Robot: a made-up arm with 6 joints. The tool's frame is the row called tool.
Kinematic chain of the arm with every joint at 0, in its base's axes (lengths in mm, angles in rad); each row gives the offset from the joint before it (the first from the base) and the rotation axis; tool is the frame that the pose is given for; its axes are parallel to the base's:
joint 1: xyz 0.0 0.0 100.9 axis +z
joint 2: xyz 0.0 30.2 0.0 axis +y
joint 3: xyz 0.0 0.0 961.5 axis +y
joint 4: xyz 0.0 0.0 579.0 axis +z
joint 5: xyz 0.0 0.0 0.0 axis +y
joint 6: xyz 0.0 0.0 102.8 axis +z
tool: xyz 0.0 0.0 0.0
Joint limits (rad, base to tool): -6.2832..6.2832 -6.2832..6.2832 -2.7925..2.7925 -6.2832..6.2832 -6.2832..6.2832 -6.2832..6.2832
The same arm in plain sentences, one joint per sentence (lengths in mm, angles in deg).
The arm has six revolute joints in a row. What follows holds with every joint at zero, and every direction is one of the base frame's.
Joint 1 sits 100.9 mm along +z from the base frame's origin and turns about +z, from -360 to 360 deg.
Joint 2 sits 30.2 mm along +y from joint 1 and turns about +y, from -360 to 360 deg.
Joint 3 sits 961.5 mm along +z from joint 2 and turns about +y, from -160 to 160 deg.
Joint 4 sits 579 mm along +z from joint 3 and turns about +z, from -360 to 360 deg.
Joint 5 sits at the same point as joint 4 and turns about +y, from -360 to 360 deg.
Joint 6 sits 102.8 mm along +z from joint 5 and turns about +z, from -360 to 360 deg.
The tool frame, which is the frame that the pose is given for, sits at the same point as joint 6; its axes are parallel to the base frame's.

